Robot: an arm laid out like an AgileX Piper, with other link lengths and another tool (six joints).
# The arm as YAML. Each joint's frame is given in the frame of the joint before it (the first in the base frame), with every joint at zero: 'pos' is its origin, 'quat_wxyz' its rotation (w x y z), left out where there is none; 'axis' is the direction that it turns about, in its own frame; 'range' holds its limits. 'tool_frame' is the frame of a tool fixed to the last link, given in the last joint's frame.
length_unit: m
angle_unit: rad
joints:
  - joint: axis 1
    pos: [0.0, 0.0, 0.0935]
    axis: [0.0, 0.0, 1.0]
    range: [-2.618, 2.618]
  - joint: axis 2
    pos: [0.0, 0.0, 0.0]
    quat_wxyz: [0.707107, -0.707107, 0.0, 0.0]
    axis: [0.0, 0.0, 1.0]
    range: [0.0, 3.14]
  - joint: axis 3
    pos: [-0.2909, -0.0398, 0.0]
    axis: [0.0, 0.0, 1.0]
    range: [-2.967, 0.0]
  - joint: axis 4
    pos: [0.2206, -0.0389, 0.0]
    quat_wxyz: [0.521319, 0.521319, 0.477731, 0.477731]
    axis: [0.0, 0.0, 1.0]
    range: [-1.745, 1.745]
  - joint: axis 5
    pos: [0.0, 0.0, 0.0]
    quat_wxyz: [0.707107, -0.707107, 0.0, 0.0]
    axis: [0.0, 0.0, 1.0]
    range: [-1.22, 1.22]
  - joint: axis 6
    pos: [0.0, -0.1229, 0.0]
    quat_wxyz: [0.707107, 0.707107, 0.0, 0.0]
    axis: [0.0, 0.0, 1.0]
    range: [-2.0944, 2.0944]
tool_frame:
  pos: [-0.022, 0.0, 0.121]
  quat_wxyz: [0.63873, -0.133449, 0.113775, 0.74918]
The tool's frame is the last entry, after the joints.
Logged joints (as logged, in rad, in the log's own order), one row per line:
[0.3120 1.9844 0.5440 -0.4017 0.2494 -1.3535]
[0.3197 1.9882 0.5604 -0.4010 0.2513 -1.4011]
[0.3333 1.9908 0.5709 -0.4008 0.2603 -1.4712]
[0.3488 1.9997 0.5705 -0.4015 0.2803 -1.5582]
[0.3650 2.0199 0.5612 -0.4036 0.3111 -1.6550]
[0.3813 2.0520 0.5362 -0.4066 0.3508 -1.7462]
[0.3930 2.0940 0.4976 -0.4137 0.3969 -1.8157]
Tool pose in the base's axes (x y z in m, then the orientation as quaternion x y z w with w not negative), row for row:
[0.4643 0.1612 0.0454 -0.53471 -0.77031 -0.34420 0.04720]
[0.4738 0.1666 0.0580 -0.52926 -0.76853 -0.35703 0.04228]
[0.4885 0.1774 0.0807 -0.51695 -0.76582 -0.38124 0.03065]
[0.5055 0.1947 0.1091 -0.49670 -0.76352 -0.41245 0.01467]
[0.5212 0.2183 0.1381 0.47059 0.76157 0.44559 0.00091]
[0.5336 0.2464 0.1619 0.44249 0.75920 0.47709 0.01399]
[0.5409 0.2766 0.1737 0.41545 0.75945 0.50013 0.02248]
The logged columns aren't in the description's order. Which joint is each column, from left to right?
Columns, left to right: axis 4, axis 2, axis 5, axis 6, axis 1, axis 3.
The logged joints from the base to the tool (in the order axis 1, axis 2, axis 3, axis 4, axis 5, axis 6), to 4 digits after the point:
[0.2494 1.9844 -1.3535 0.3120 0.5440 -0.4017]
[0.2513 1.9882 -1.4011 0.3197 0.5604 -0.4010]
[0.2603 1.9908 -1.4712 0.3333 0.5709 -0.4008]
[0.2803 1.9997 -1.5582 0.3488 0.5705 -0.4015]
[0.3111 2.0199 -1.6550 0.3650 0.5612 -0.4036]
[0.3508 2.0520 -1.7462 0.3813 0.5362 -0.4066]
[0.3969 2.0940 -1.8157 0.3930 0.4976 -0.4137]

